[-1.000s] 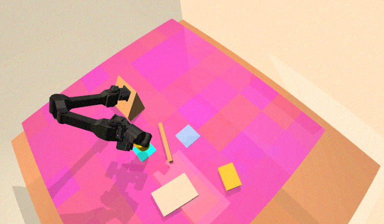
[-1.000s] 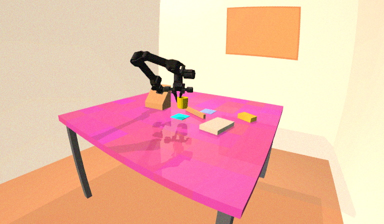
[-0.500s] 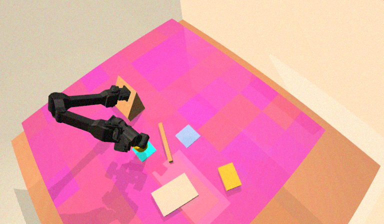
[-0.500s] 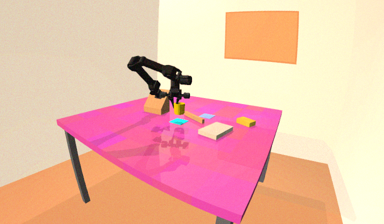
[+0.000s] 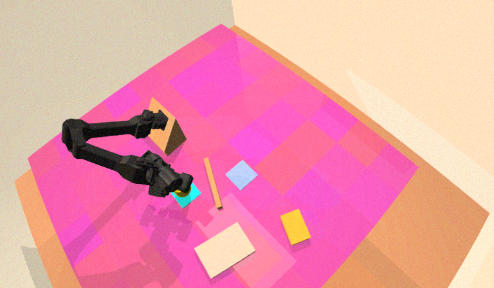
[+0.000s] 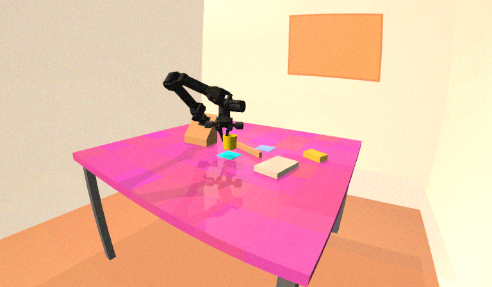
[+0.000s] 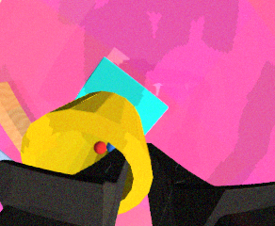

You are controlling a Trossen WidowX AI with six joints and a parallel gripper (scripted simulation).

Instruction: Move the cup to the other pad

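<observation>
The cyan pad is 20 mm ahead of my gripper tip, 10 mm to the left of it and 80 mm below it. From my gripper tip the other things lie so: yellow cup (20 mm ahead, 10 mm to the left); then wooden stick (80 mm ahead, 120 mm to the left, 70 mm below); then beige slab (300 mm ahead, 30 mm to the right, 60 mm below).
</observation>
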